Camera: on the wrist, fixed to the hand. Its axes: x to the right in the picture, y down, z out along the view.
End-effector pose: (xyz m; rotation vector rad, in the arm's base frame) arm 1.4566 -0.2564 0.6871 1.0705 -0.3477 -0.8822
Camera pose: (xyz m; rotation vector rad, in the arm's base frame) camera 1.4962 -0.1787 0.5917 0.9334 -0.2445 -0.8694
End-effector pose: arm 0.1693 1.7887 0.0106 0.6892 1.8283 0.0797
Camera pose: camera 0.0485 1.7695 0.0524 0.5821 1.8313 0.2438
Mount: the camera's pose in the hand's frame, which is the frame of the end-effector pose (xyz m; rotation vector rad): -0.0201 -0.0502 -0.1174 -0.1627 0.0363 0.0062
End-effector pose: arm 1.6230 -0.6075 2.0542 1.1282 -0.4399 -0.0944
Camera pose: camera 1.6574 -0.5234 1.9623 0.9671 -0.3962 -0.1023
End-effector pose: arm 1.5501 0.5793 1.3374 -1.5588 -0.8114 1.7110
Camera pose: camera 1.6717 0.5925 1.3792 -1.6966 -0.9482 1.6507
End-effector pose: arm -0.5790 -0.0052 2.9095 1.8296 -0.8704 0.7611
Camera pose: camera -0.5642 0.1232 2.9124 1.6658 -0.8887 0.7044
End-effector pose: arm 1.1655 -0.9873 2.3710 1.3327 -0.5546 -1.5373
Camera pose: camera 1.2532 -0.9195 2.3045 1.2306 -0.4016 -1.5167
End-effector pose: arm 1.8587 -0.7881 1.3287 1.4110 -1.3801 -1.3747
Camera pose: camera 1.9855 -0.7810 1.3045 1.3172 -1.2195 -1.4169
